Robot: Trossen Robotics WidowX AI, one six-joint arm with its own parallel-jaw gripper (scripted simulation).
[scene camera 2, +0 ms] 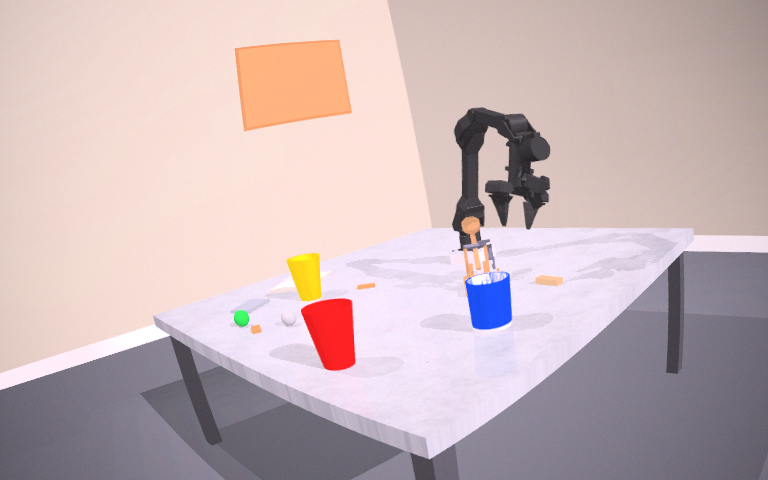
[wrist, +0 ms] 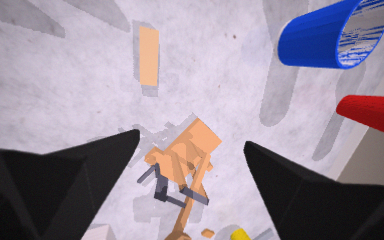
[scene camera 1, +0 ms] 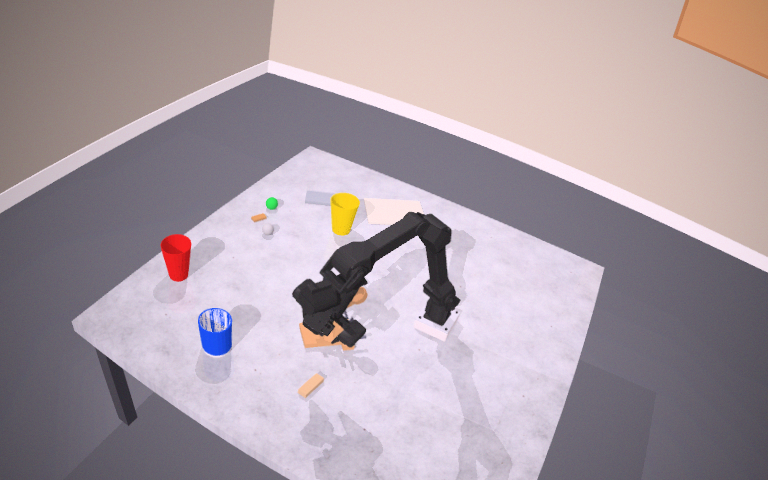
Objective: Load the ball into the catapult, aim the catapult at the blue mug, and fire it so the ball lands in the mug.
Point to a blue mug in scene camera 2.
At 489, 296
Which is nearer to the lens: the yellow cup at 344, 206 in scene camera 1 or the red cup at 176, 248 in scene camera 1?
The red cup.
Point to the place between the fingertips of my gripper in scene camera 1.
318, 330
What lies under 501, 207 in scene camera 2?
My gripper.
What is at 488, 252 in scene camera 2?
A wooden catapult.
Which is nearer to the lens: the red cup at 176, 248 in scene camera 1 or the flat pale board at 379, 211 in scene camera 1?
The red cup.
